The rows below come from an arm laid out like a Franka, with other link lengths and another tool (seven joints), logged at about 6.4 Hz.
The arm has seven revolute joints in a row. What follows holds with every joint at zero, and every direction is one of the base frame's.
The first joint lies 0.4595 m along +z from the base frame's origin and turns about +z.
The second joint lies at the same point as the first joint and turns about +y.
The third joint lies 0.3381 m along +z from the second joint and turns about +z.
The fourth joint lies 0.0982 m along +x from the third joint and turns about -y.
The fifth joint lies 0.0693 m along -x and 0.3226 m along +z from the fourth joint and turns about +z.
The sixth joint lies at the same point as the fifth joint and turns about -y.
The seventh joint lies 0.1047 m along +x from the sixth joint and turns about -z.
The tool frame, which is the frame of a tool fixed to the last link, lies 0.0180 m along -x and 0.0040 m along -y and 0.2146 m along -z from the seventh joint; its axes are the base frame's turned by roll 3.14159, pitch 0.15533 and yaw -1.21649 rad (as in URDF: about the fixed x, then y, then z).
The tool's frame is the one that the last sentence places.
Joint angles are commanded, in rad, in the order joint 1, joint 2, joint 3, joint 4, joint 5, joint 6, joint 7. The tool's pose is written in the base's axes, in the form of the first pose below.
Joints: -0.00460 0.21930 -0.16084 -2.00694 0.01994 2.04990 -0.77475
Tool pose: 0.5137, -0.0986, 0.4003, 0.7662, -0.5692, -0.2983, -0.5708, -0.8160, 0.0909
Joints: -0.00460 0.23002 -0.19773 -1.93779 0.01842 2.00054 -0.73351
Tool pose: 0.5223, -0.1187, 0.4177, 0.7241, -0.6300, -0.2806, -0.6304, -0.7696, 0.1013
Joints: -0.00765 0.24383 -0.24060 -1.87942 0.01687 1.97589 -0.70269
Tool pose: 0.5298, -0.1444, 0.4318, 0.6815, -0.6870, -0.2522, -0.6862, -0.7196, 0.1062
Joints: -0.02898 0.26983 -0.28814 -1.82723 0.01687 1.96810 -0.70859
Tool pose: 0.5334, -0.1835, 0.4390, 0.6440, -0.7311, -0.2252, -0.7287, -0.6759, 0.1104
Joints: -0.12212 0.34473 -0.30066 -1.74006 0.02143 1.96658 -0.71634
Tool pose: 0.5362, -0.2460, 0.4316, 0.5752, -0.7923, -0.2036, -0.7884, -0.6033, 0.1205
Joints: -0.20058 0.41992 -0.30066 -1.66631 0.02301 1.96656 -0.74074
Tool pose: 0.5352, -0.2950, 0.4169, 0.5357, -0.8213, -0.1962, -0.8147, -0.5638, 0.1357
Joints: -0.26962 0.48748 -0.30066 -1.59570 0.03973 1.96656 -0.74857
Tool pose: 0.5327, -0.3365, 0.4035, 0.4861, -0.8529, -0.1905, -0.8475, -0.5133, 0.1356
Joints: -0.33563 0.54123 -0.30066 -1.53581 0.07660 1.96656 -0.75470
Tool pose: 0.5269, -0.3728, 0.3927, 0.4302, -0.8821, -0.1919, -0.8828, -0.4555, 0.1145
